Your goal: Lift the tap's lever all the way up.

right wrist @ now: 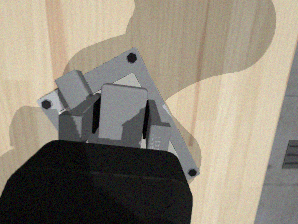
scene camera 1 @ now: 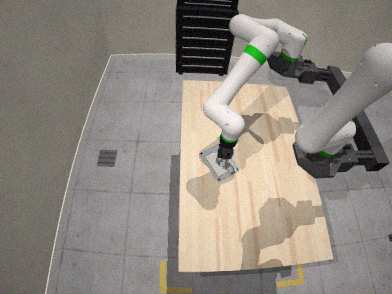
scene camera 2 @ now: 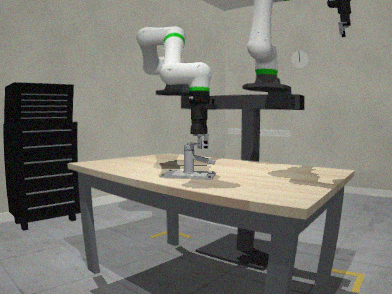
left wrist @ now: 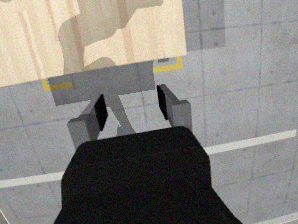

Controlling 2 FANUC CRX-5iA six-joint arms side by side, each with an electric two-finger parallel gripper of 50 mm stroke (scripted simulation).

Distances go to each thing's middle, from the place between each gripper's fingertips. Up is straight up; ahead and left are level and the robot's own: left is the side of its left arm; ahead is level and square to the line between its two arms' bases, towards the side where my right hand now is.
Now: right hand 3 cm to the left of the lever (right wrist: 122, 108). The rest, counted from my right hand: grey tap (right wrist: 74, 88) (2 cm behind, 6 cm to the right, 4 cm below); then base plate (right wrist: 130, 61) (1 cm behind, 9 cm to the right, 14 cm below).
I see the lever 45 cm ahead of my left hand, 61 cm to the right of it and 60 cm below it. The rest, counted from my left hand: grey tap: 43 cm ahead, 64 cm to the right, 64 cm below; then base plate: 44 cm ahead, 66 cm to the right, 75 cm below.
